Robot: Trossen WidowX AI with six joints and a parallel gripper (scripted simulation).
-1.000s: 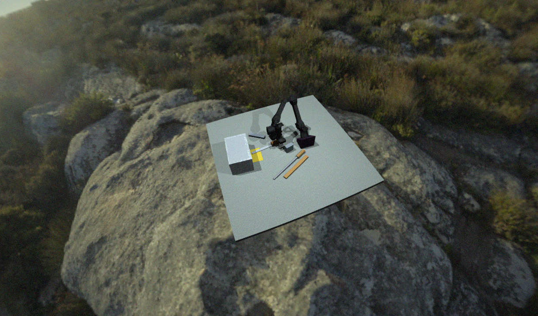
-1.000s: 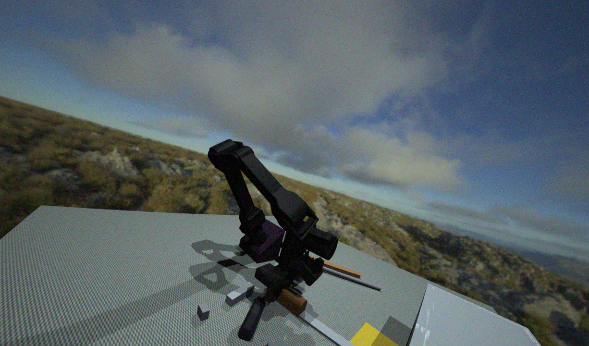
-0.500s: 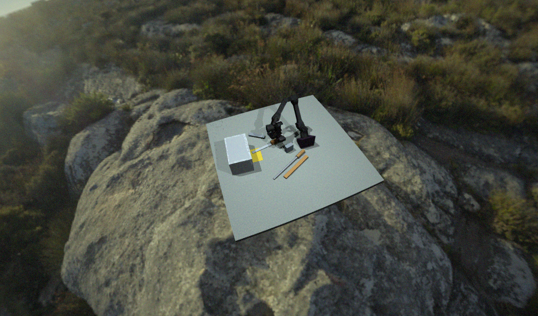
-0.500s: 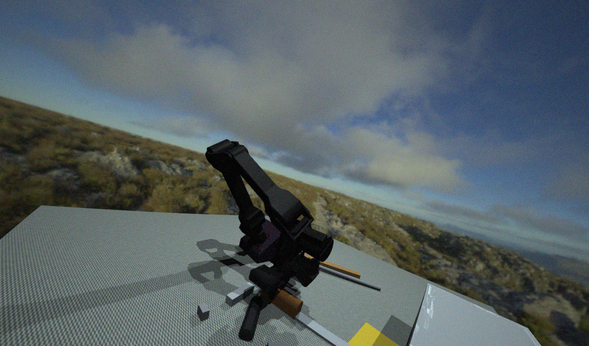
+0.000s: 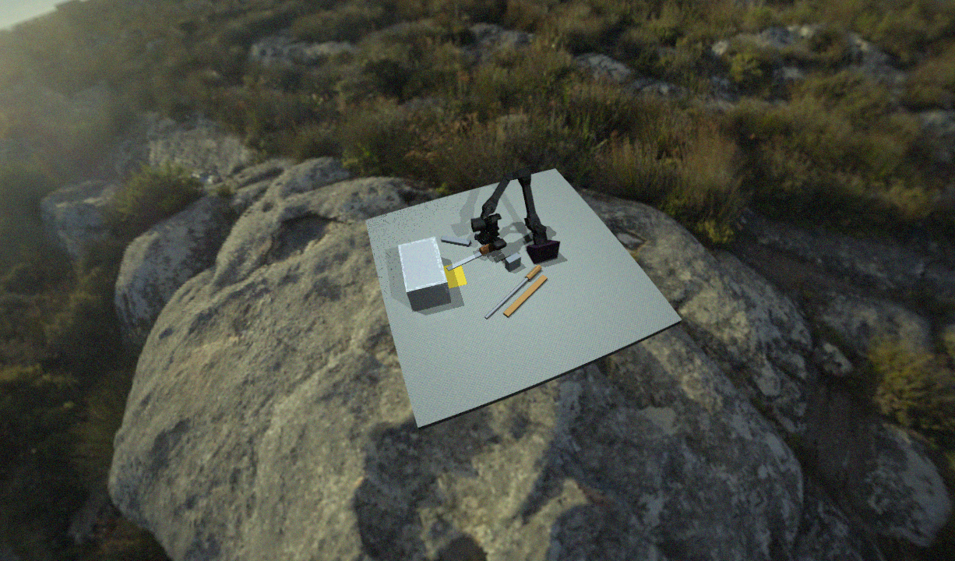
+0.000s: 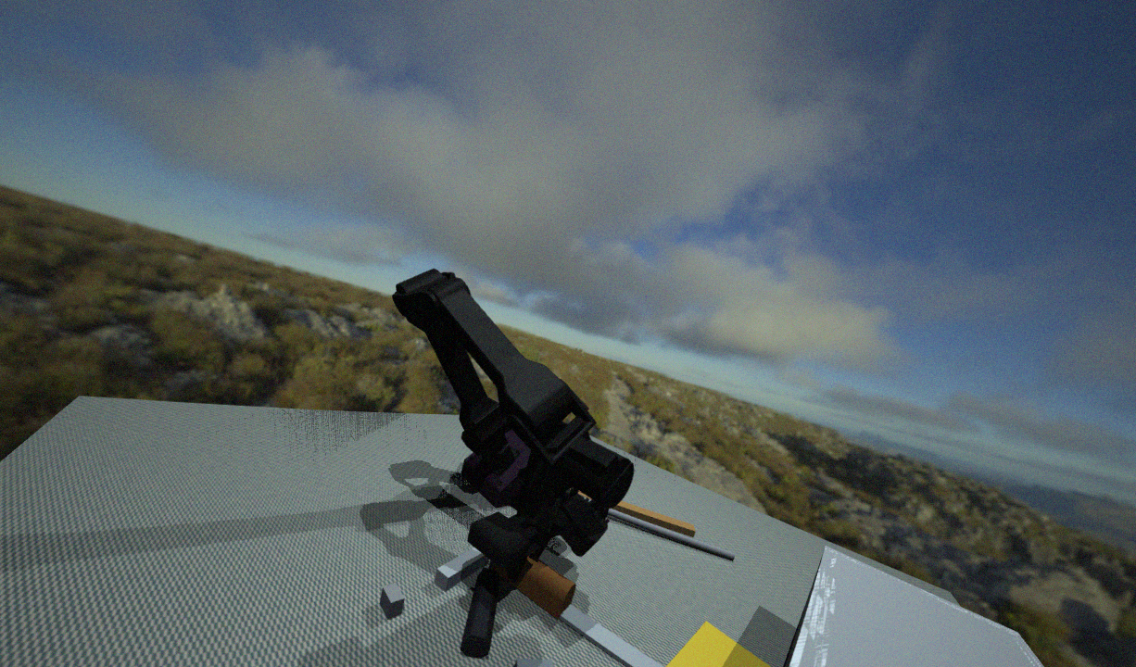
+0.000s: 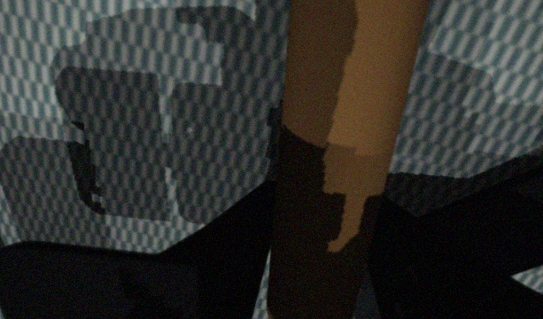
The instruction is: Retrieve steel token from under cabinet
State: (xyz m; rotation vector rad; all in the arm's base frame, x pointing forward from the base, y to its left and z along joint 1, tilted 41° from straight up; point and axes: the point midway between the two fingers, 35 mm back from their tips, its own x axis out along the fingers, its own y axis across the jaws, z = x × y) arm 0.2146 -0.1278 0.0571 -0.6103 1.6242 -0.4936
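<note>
Now: the grey bar 60 mm to the right of my gripper tip and 50 mm behind it. The rest, counted from my gripper tip: grey block: 160 mm to the left, 40 mm behind, 20 mm above; then small grey cube: 160 mm to the right, 40 mm behind; then wooden stick: 350 mm to the left, 10 mm behind.
</note>
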